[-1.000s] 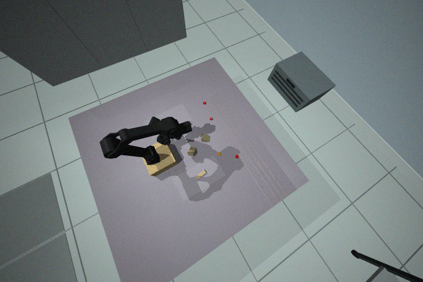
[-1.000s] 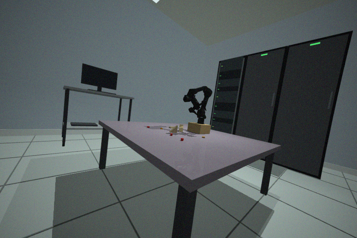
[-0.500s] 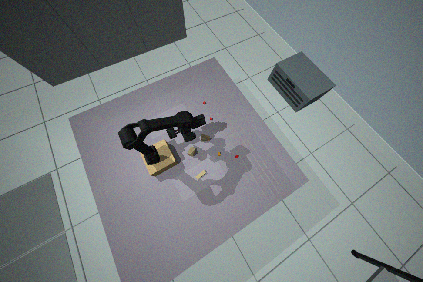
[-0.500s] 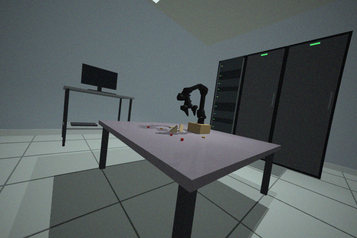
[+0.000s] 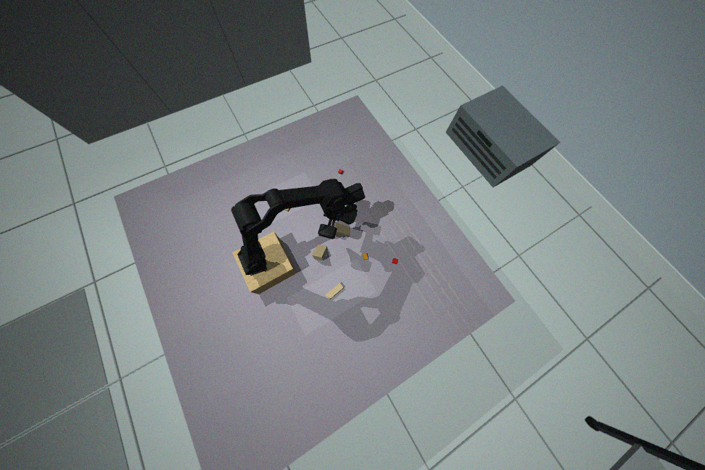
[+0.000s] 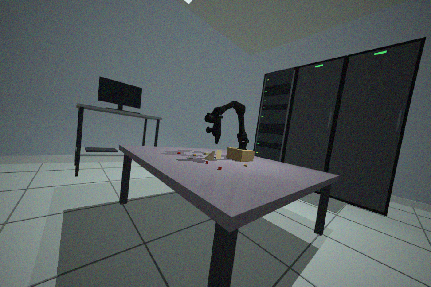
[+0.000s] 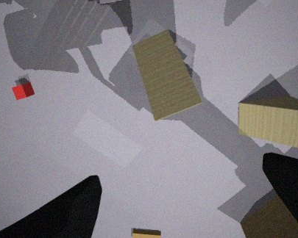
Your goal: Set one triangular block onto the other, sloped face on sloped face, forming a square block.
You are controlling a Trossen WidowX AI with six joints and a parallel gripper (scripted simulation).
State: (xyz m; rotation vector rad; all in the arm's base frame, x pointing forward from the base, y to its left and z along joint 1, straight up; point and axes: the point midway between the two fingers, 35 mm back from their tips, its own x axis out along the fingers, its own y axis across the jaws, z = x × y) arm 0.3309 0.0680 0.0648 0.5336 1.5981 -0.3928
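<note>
Right now my gripper tip is 110 mm above the tan triangular block, 20 mm to the left of it and 20 mm short of it. From my gripper tip the other things lie so: tan wooden triangular block (110 mm below, 90 mm to the right, 90 mm behind); then orange cube (160 mm to the right, 120 mm below, 90 mm ahead); then thin tan bar (260 mm to the right, 120 mm below, 80 mm behind).
</note>
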